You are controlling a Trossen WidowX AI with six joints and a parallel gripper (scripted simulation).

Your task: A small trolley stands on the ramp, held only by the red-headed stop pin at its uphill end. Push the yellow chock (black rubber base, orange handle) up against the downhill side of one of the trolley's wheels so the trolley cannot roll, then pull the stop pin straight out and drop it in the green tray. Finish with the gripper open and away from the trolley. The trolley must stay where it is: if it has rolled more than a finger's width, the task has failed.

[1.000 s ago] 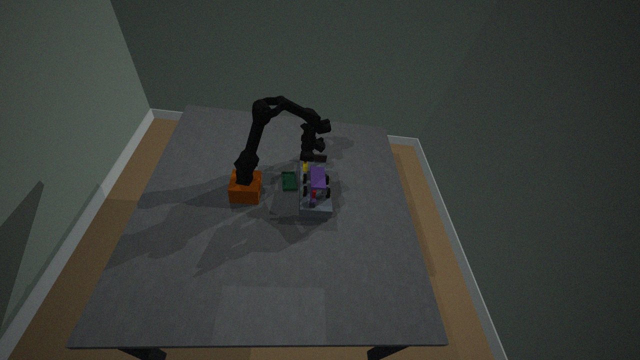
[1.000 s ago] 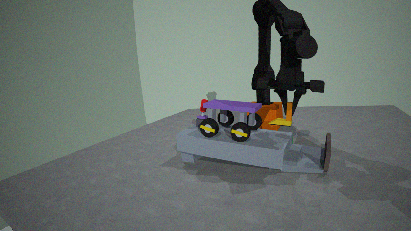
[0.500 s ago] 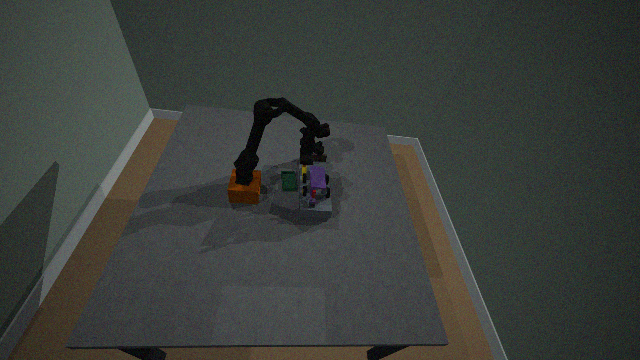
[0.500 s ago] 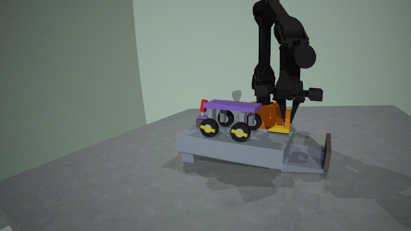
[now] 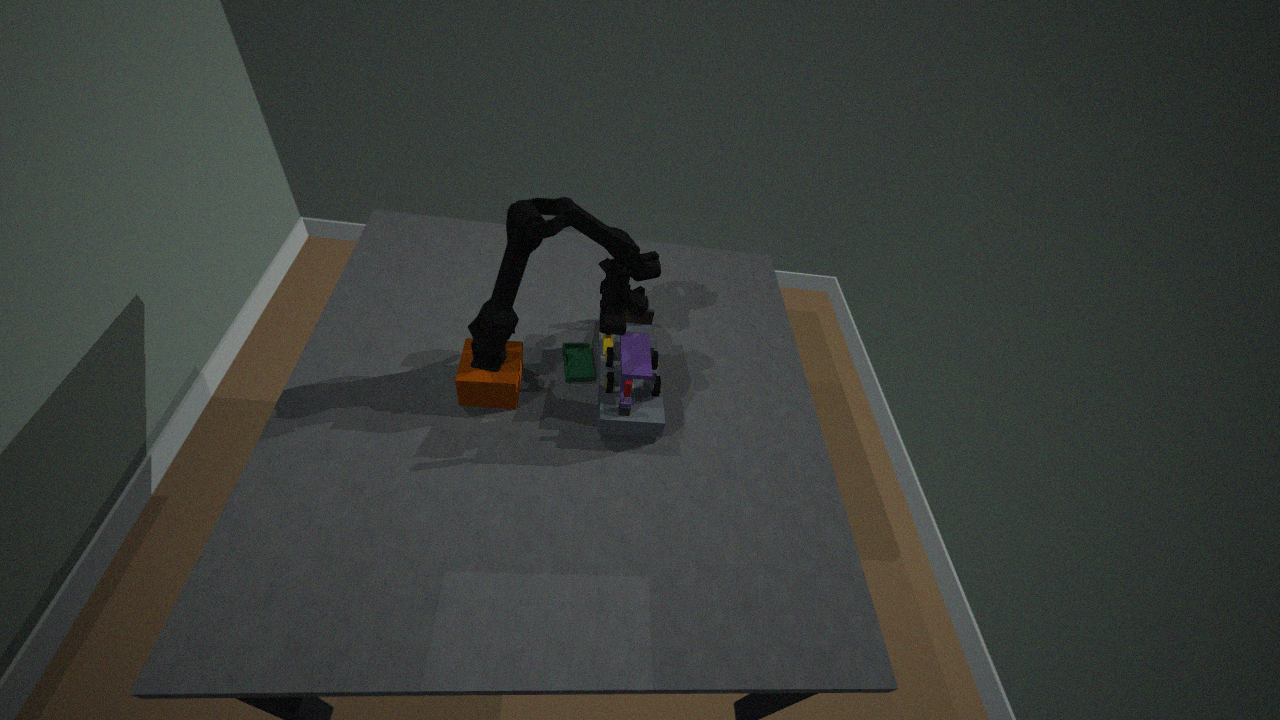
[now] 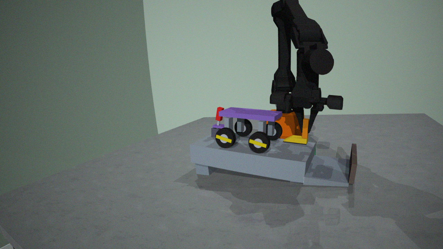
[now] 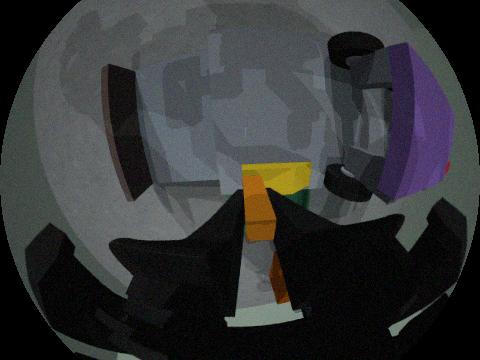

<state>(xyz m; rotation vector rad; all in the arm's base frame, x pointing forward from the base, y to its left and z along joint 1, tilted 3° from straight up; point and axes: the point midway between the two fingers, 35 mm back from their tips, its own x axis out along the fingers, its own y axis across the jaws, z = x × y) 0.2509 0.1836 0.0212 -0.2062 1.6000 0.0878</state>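
Right now my gripper tip is 22 cm to the left of the red-headed stop pin, 8 cm short of it and 4 cm below it. Also, from my gripper tip: green tray 9 cm below, 6 cm to the right, 6 cm behind; then grey ramp 11 cm to the right, 8 cm ahead, 4 cm below; then yellow chock 2 cm to the right, 1 cm below, 1 cm ahead.
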